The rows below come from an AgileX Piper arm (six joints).
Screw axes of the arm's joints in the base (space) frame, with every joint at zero. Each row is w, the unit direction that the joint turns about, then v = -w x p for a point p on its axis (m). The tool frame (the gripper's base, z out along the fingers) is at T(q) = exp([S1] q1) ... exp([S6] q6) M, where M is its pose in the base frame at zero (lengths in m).
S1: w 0 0 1 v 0.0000 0.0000 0.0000
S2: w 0 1 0 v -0.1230 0.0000 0.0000
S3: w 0 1 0 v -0.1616 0.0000 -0.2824
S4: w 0.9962 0 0.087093 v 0.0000 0.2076 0.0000
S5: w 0 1 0 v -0.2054 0.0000 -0.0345
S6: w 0.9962 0 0.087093 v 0.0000 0.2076 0.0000
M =
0.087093 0 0.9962 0.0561
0 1 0 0.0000
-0.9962 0 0.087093 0.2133
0 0 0 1
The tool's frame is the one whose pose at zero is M.
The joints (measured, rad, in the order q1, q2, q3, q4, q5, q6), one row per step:
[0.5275, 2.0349, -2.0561, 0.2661, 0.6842, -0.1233]
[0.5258, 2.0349, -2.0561, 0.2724, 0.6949, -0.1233]
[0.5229, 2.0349, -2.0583, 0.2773, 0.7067, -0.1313]
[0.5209, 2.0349, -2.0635, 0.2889, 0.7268, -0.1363]
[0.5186, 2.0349, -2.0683, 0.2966, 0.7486, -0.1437]
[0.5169, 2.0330, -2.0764, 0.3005, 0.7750, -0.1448]
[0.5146, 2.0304, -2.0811, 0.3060, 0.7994, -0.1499]
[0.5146, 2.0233, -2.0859, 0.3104, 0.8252, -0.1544]
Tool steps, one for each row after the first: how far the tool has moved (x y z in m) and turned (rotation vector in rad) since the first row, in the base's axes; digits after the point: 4 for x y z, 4 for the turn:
[-0.0003, -0.0005, -0.0007, 0.0000, 0.0119, 0.0018]
[-0.0004, -0.0016, -0.0008, -0.0058, 0.0176, 0.0069]
[-0.0013, -0.0020, -0.0004, -0.0065, 0.0324, 0.0145]
[-0.0022, -0.0028, -0.0002, -0.0130, 0.0455, 0.0234]
[-0.0038, -0.0038, 0.0015, -0.0187, 0.0596, 0.0305]
[-0.0053, -0.0050, 0.0026, -0.0257, 0.0728, 0.0390]
[-0.0085, -0.0059, 0.0058, -0.0319, 0.0828, 0.0499]

